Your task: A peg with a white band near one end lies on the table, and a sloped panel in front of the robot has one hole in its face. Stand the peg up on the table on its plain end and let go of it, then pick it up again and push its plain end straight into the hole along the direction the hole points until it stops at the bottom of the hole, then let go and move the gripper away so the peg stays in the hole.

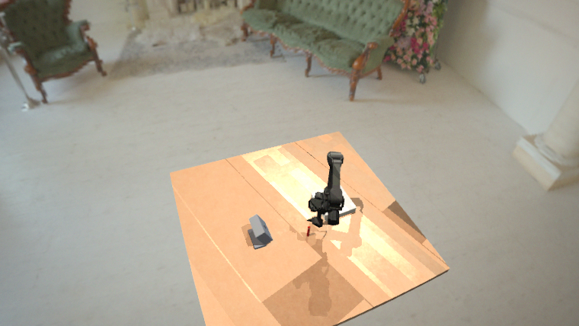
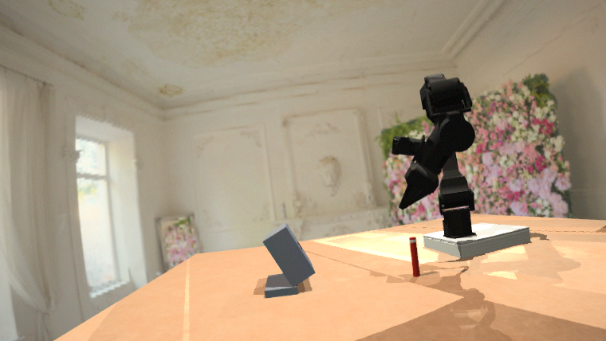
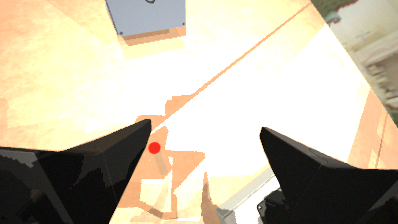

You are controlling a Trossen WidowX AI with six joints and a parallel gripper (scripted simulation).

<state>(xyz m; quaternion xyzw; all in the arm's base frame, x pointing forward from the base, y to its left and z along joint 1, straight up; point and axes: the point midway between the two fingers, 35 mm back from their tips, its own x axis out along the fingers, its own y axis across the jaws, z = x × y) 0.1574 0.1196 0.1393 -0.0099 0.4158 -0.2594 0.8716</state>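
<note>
The red peg is 10 cm below my gripper tip and 4 cm to the left of it. From my gripper tip the other things lie so: grey sloped panel: 26 cm ahead, 8 cm below, 2 cm to the right; then grey foot: 28 cm ahead, 14 cm below, 2 cm to the right.
</note>
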